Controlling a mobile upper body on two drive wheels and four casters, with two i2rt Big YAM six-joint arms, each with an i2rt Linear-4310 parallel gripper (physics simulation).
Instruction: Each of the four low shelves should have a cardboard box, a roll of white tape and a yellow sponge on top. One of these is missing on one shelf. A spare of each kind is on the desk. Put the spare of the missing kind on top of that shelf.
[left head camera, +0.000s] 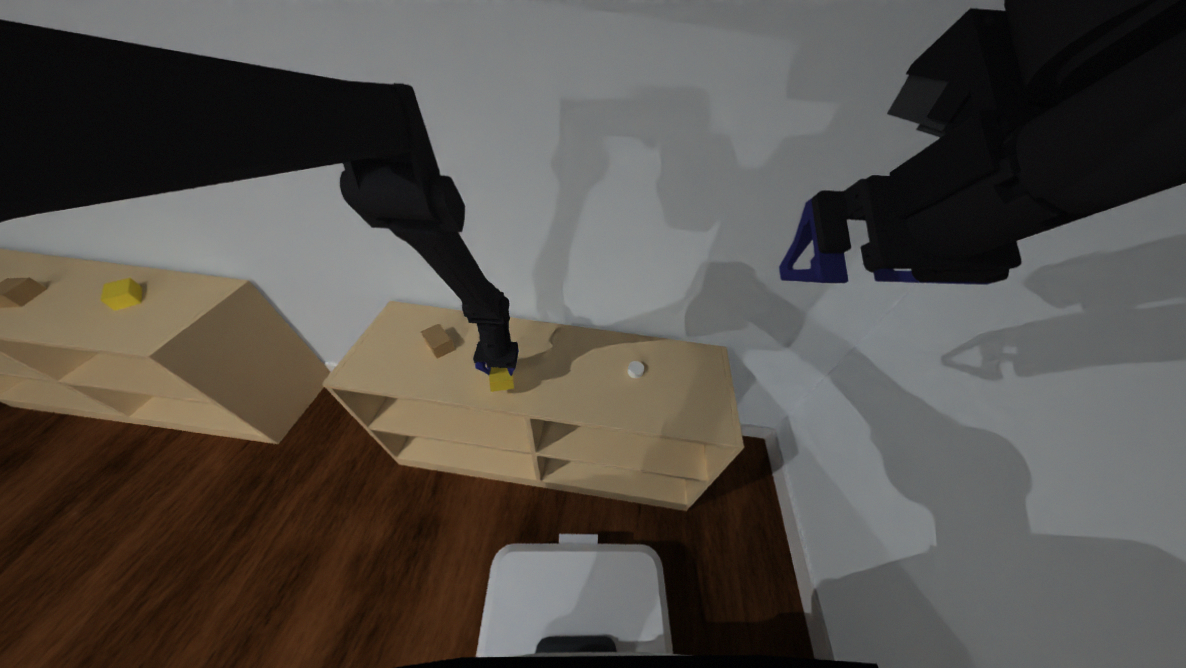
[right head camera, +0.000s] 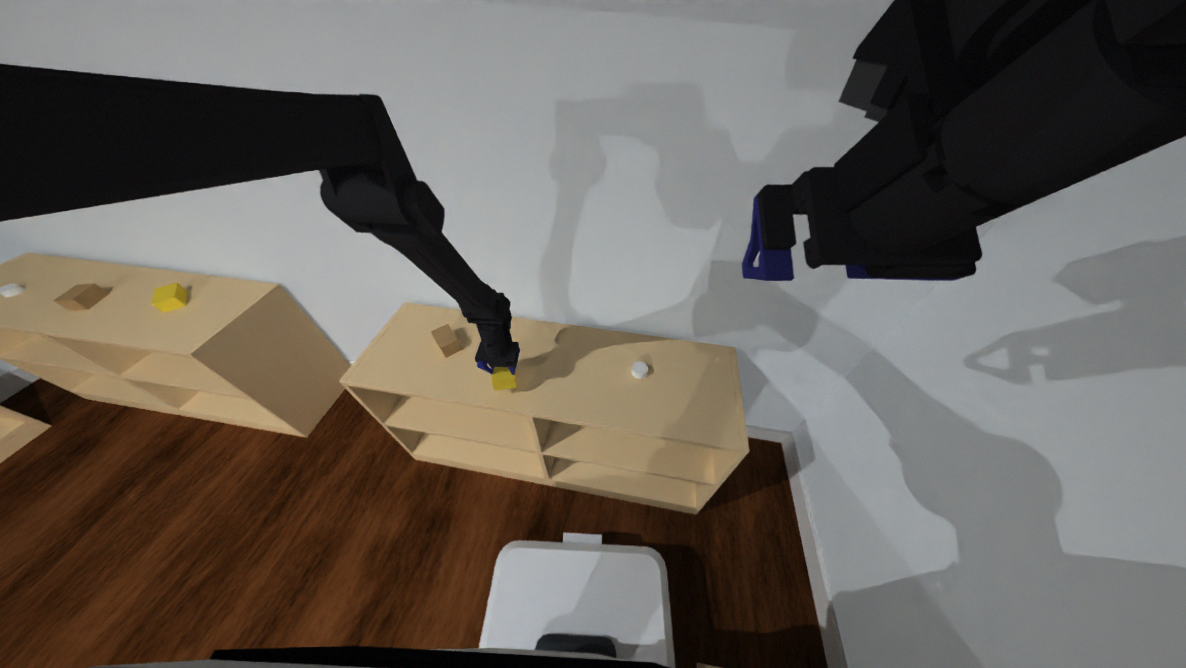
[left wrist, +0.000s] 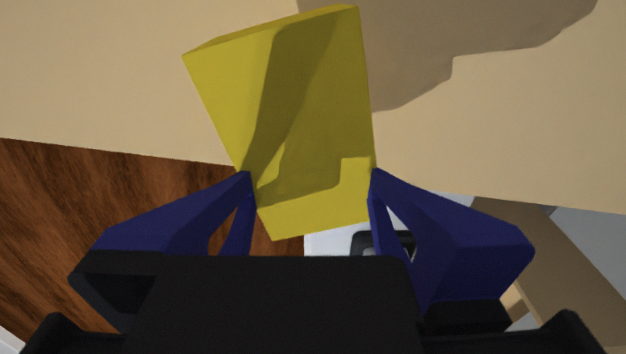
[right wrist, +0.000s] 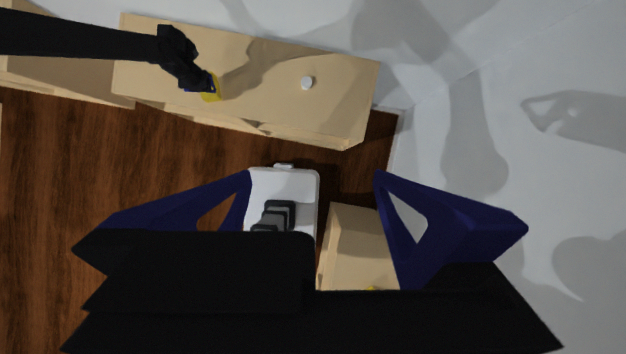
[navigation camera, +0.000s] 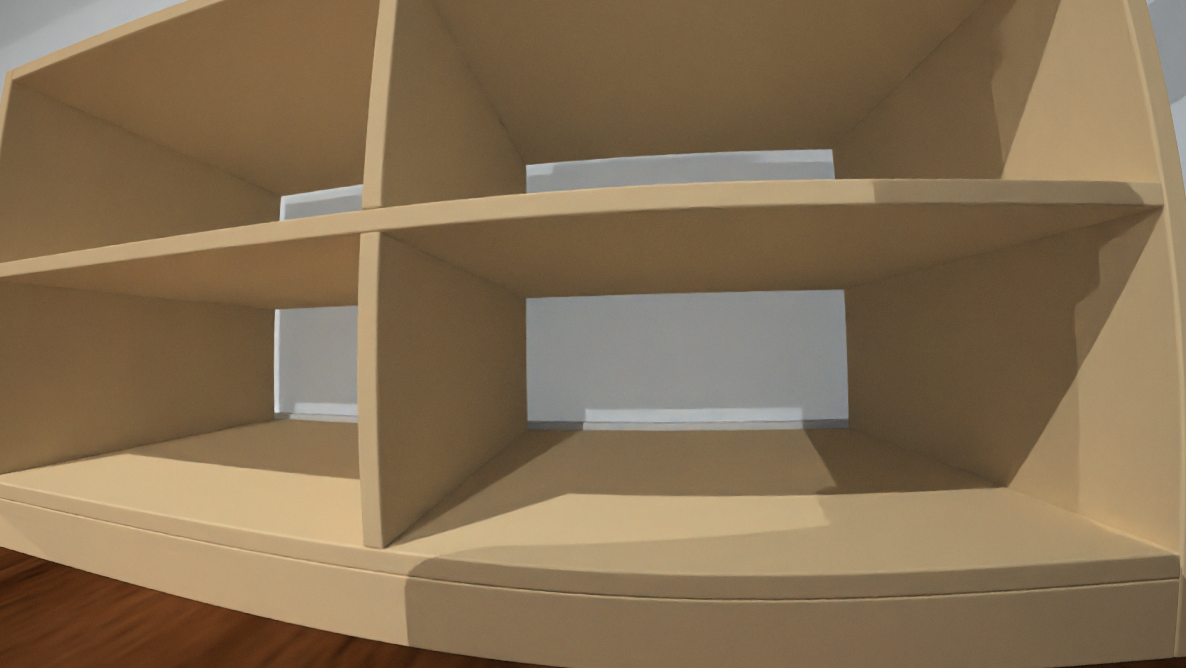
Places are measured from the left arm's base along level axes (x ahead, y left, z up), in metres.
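Pixels of known places: left gripper, between the fingertips: (left head camera: 500, 374) (right head camera: 503, 373) (left wrist: 312, 176) (right wrist: 209, 91); right gripper, between the fingertips: (left head camera: 828, 273) (right head camera: 796, 271) (right wrist: 312, 176).
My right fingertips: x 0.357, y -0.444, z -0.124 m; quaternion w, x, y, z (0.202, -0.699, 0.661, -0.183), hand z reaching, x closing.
Observation:
Behind a point stands the place of what it marks.
My left gripper (left head camera: 497, 370) @[y 0.008, x 0.643, z -0.713 m] (right head camera: 501, 368) @[y 0.008, x 0.643, z -0.713 m] (left wrist: 312, 176) @[y 0.008, x 0.643, z -0.713 m] is shut on a yellow sponge (left head camera: 500, 381) @[y 0.003, x 0.613, z -0.705 m] (right head camera: 503, 380) @[y 0.000, x 0.613, z -0.705 m] (left wrist: 300, 110) @[y 0.012, x 0.682, z -0.703 m] (right wrist: 215, 94) @[y -0.024, x 0.627, z -0.705 m]. It holds the sponge over the top of a low shelf (left head camera: 680, 402) @[y -0.515, x 0.619, z -0.800 m] (right head camera: 688, 402) @[y -0.528, x 0.624, z -0.800 m] (left wrist: 500, 125) @[y -0.151, x 0.634, z -0.800 m] (right wrist: 340, 107) @[y -0.550, x 0.632, z -0.800 m], between a cardboard box (left head camera: 437, 341) @[y 0.234, x 0.786, z -0.750 m] (right head camera: 446, 341) @[y 0.232, x 0.785, z -0.750 m] and a roll of white tape (left head camera: 635, 369) (right head camera: 639, 370) (right wrist: 307, 82) @[y -0.394, x 0.725, z -0.776 m]. I cannot tell whether the sponge touches the top. My right gripper (left head camera: 860, 277) (right head camera: 819, 275) @[y -0.444, x 0.357, z -0.124 m] (right wrist: 312, 176) @[y -0.444, x 0.357, z -0.124 m] is open and empty, high at the right. The desk does not show.
A second shelf (left head camera: 224, 356) @[y 1.061, x 0.859, z -0.956 m] (right head camera: 257, 348) @[y 1.059, x 0.876, z -0.938 m] stands at the left, bearing a box (left head camera: 20, 292) @[y 1.619, x 0.956, z -0.769 m] (right head camera: 80, 297) @[y 1.616, x 0.942, z -0.758 m], a sponge (left head camera: 122, 293) @[y 1.299, x 0.955, z -0.755 m] (right head camera: 170, 297) @[y 1.296, x 0.953, z -0.755 m] and white tape (right head camera: 9, 289) @[y 1.958, x 0.990, z -0.776 m]. My white base (left head camera: 580, 589) @[y -0.234, x 0.205, z -1.150 m] (right head camera: 580, 585) @[y -0.228, x 0.213, z -1.150 m] is in front of the near shelf. Another shelf (right wrist: 360, 235) @[y -0.689, x 0.031, z -0.801 m] shows in the right wrist view. Walls bound the back and right.

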